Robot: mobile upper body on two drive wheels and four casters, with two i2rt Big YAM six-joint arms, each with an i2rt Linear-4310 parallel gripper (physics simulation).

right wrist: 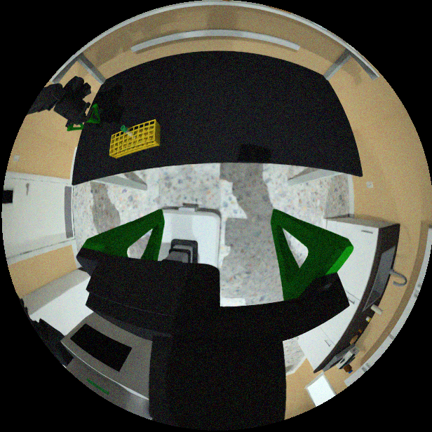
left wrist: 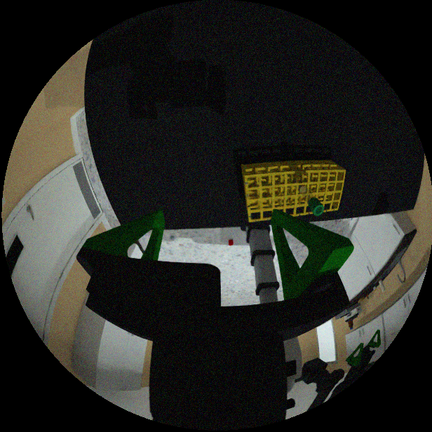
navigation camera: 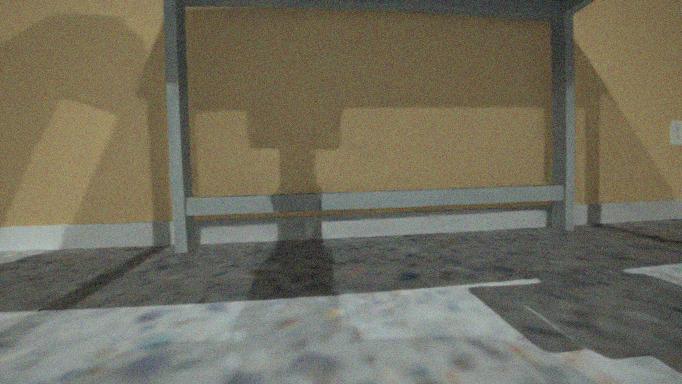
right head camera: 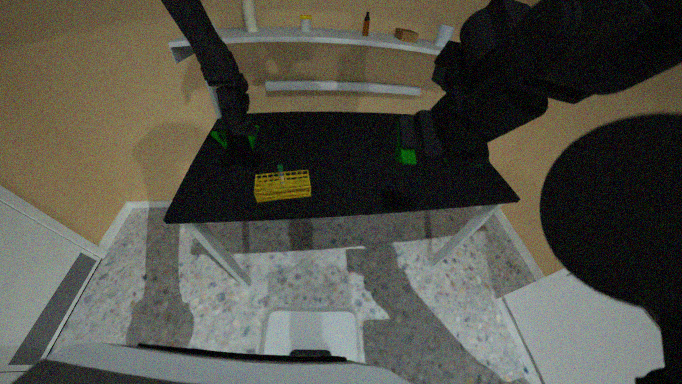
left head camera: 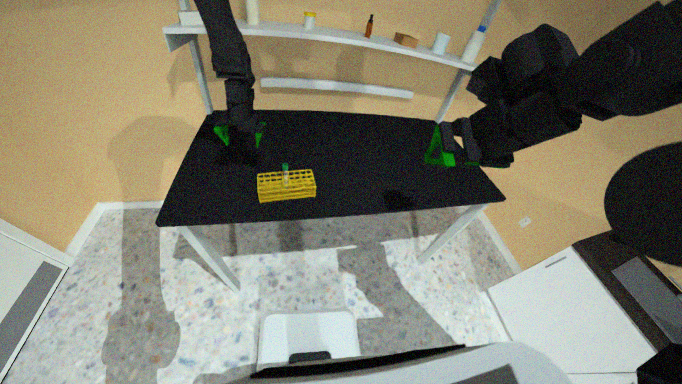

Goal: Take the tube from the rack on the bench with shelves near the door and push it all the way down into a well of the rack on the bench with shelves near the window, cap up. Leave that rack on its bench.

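Places are measured from the left arm's base along level axes (x ahead, y left, z up), in metres.
Pixels of known places: left gripper, fingertip midpoint: (right head camera: 239, 148) (left head camera: 242, 145); right gripper, fingertip midpoint: (right head camera: 421, 157) (left head camera: 446, 159).
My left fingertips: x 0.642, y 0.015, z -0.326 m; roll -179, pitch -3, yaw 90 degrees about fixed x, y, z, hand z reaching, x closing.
Observation:
Behind a point stands the place of what it marks.
The tube (left head camera: 285, 167) @[y -0.124, x 0.608, z -0.381 m] (right head camera: 280, 168) @[y -0.125, x 0.609, z -0.382 m] (left wrist: 316, 206) (right wrist: 123, 129) stands green cap up in the yellow rack (left head camera: 287, 192) @[y -0.129, x 0.587, z -0.480 m] (right head camera: 283, 192) @[y -0.124, x 0.595, z -0.490 m] (right wrist: 135, 148). The rack also shows in the left wrist view (left wrist: 247, 200). It stands on the black bench top (left head camera: 360, 150) @[y -0.453, x 0.889, z -0.496 m] (right head camera: 345, 160) @[y -0.366, x 0.803, z -0.496 m] (left wrist: 175, 150) (right wrist: 220, 110). My left gripper (left head camera: 243, 144) @[y 0.015, x 0.642, z -0.326 m] (right head camera: 238, 146) @[y 0.015, x 0.642, z -0.326 m] (left wrist: 217, 214) is open and empty, above the bench to the left of the rack and farther back. My right gripper (right wrist: 217, 214) is open and empty, well to the right of the rack. The second rack does not show.
A wall shelf (left head camera: 350, 41) @[y -0.327, x 0.973, z -0.047 m] above the bench carries a yellow-lidded jar (left head camera: 309, 20) @[y -0.167, x 1.091, z -0.007 m], a brown bottle (left head camera: 369, 26) @[y -0.420, x 1.115, z 0.007 m], a box (left head camera: 406, 40) @[y -0.600, x 1.111, z -0.015 m] and a cup (left head camera: 440, 43) @[y -0.788, x 1.144, z 0.009 m]. A white door (right wrist: 35, 210) is at the left. A cabinet (left head camera: 565, 310) @[y -1.615, x 0.044, z -0.802 m] stands at the right.

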